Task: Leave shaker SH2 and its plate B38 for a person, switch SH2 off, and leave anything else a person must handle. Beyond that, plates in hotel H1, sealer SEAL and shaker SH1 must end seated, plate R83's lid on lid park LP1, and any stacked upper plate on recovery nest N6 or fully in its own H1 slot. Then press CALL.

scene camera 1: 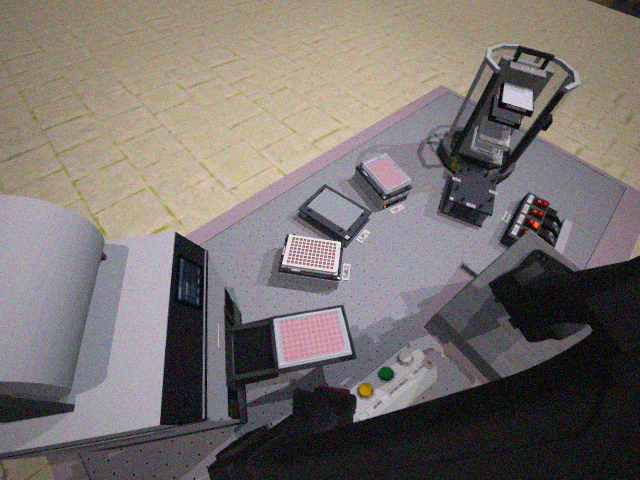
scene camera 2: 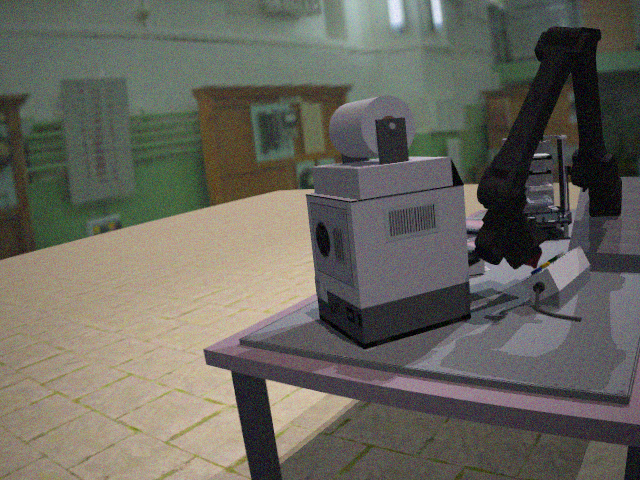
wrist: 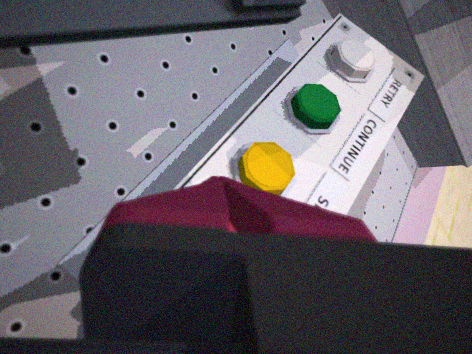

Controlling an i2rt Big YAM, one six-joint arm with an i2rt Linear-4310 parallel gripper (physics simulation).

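Where they show: gripper, fingertip midpoint: (scene camera 1: pixel 348 393) (scene camera 2: pixel 534 266) (wrist: pixel 216 191); arm's base, origin of the base link: (scene camera 2: pixel 606 198).
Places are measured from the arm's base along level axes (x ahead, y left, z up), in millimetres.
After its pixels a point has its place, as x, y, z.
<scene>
My gripper (scene camera 1: pixel 334 388) (scene camera 2: pixel 536 257) @(105, 382, -95) (wrist: pixel 216 191) @(105, 382, -95) is shut and empty, low over the button panel (scene camera 1: pixel 398 395) @(45, 321, -81) (scene camera 2: pixel 571 269) @(29, 340, -109) (wrist: pixel 305 145) @(75, 328, -98). In the wrist view its red fingertips overlap the panel's lower end, beside the yellow SKIP button (wrist: pixel 266 167) @(90, 357, -95); the CALL button is hidden and contact cannot be told. The sealer (scene camera 1: pixel 188 330) @(280, 516, 137) (scene camera 2: pixel 413 248) @(256, 660, 5) has its drawer out with a pink plate (scene camera 1: pixel 311 336) @(215, 378, -39) on it. A pink plate (scene camera 1: pixel 386 173) @(435, -94, -95) sits on a block with an orange light. A white plate (scene camera 1: pixel 311 254) @(367, 247, -96) with red wells sits on another station. The hotel (scene camera 1: pixel 558 111) @(213, -478, 85) holds several plates. Station labels are unreadable.
A dark station (scene camera 1: pixel 309 212) @(482, 155, -126) with a grey top lies between the two plate stations. A dark raised nest (scene camera 1: pixel 471 191) @(237, -247, -104) stands before the hotel. A switch box (scene camera 1: pixel 511 229) @(91, -238, -124) has red rockers, one lit brighter. The arm's base plate (scene camera 1: pixel 460 351) @(-7, 120, -173) is right of the panel.
</scene>
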